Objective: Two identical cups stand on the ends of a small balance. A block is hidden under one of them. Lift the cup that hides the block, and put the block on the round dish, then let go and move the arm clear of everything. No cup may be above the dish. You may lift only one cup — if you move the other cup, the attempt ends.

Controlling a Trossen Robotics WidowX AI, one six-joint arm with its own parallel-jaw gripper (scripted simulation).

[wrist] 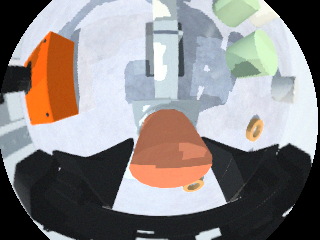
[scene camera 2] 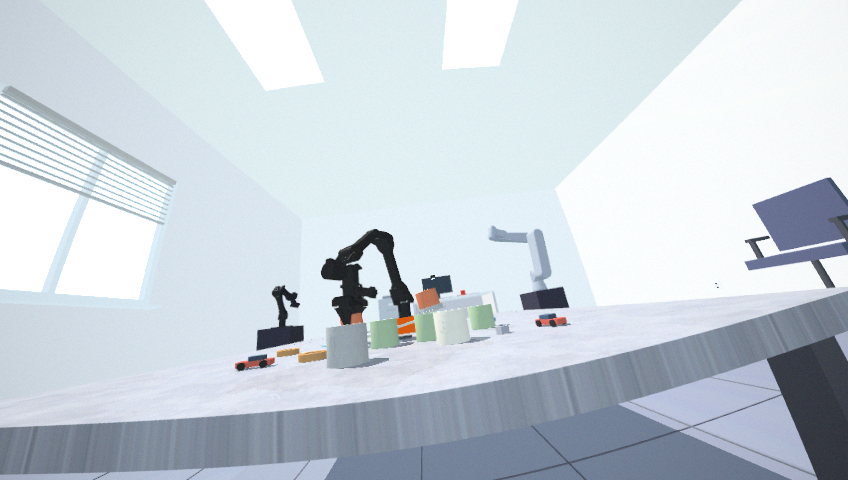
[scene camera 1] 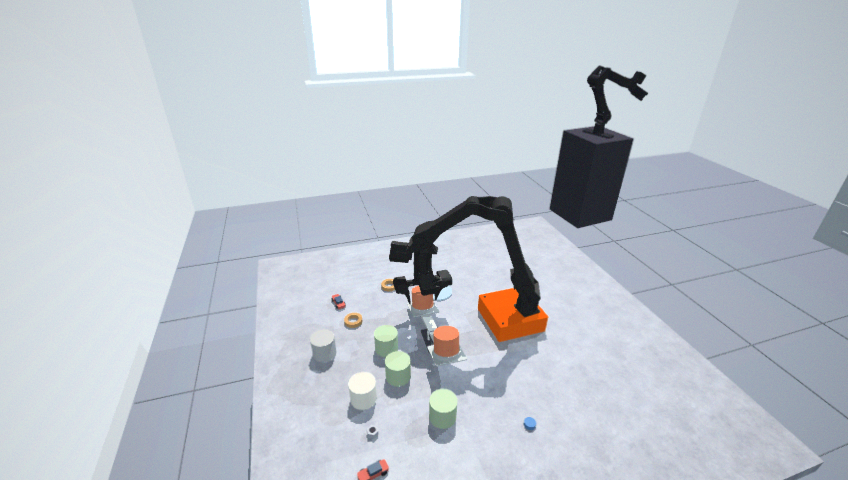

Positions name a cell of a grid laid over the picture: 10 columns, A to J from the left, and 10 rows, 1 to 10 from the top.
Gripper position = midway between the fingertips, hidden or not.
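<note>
I see an orange cup (scene camera 1: F8) and an orange cup (wrist: F7). My gripper (scene camera 1: E7) is open and holds nothing, and I find the gripper (wrist: F6) in the wrist view as well as the gripper (scene camera 2: E7) in the view from scene camera 2.
</note>
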